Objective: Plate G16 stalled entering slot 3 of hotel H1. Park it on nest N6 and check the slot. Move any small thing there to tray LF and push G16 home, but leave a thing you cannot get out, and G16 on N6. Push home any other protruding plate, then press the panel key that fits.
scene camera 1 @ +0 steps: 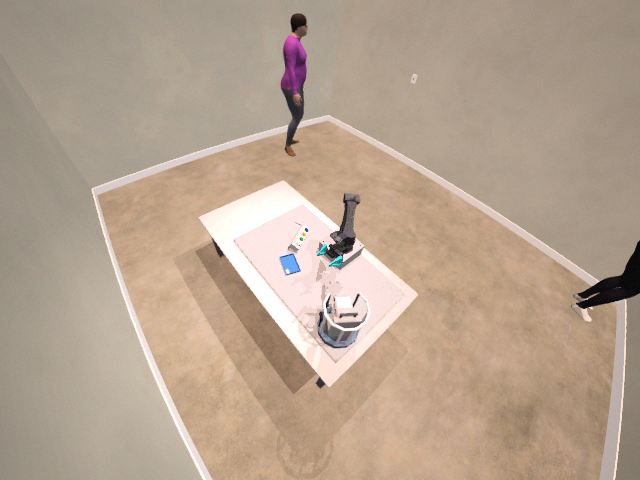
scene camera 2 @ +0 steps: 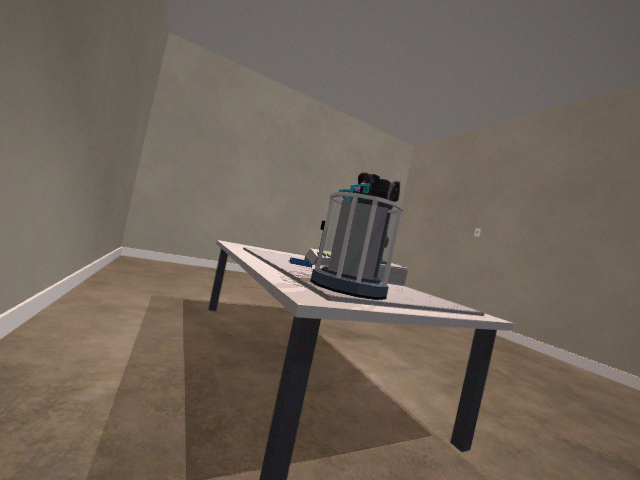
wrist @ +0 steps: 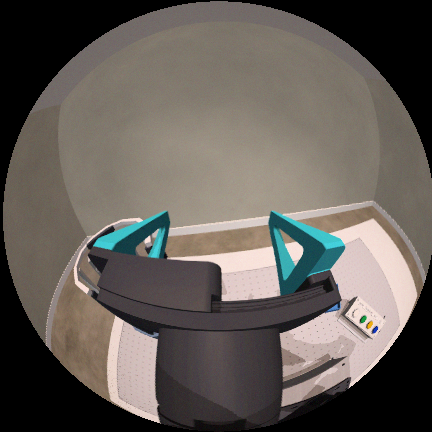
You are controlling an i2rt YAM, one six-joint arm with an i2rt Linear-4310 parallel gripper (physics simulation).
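Places are measured from the arm's base along level axes (x ahead, y left, z up), in millimetres.
Where they show: gripper, fingertip midpoint: [scene camera 1: 322,260] [scene camera 2: 344,188] [wrist: 218,216].
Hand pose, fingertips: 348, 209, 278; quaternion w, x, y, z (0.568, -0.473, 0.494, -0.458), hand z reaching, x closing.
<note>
After its pixels a point has its place, as x, y, z.
My gripper [scene camera 1: 324,259] @[348, 209, 278] [scene camera 2: 354,190] @[348, 209, 278] [wrist: 218,216] @[348, 209, 278] has teal fingers spread wide, open and empty, raised above the table beside the arm's base. A round white-railed cage with a blue base [scene camera 1: 343,328] @[453, 546, 200] [scene camera 2: 348,285] @[428, 578, -66] stands at the table's near end in scene camera 1, with grey and white blocks inside. Part of its rail shows at the left in the wrist view. A blue tray [scene camera 1: 290,264] @[381, -73, -90] [scene camera 2: 300,261] @[362, -147, -87] lies on the mat. The key panel [scene camera 1: 298,238] @[226, -194, -21] [wrist: 372,315] @[204, -232, -15] has white, green, yellow and blue keys. Plate G16, slot 3 and nest N6 cannot be told apart.
The perforated mat [scene camera 1: 268,242] @[422, -331, -93] [wrist: 240,285] @[489, 196, -93] lies on the white table [scene camera 1: 227,214] @[580, -785, -106] [scene camera 2: 403,317] @[290, 668, -115]. The arm's base box sits at the table's long edge. A person in purple [scene camera 1: 294,62] stands beyond the table. Another person's dark legs [scene camera 1: 610,290] show at the right.
</note>
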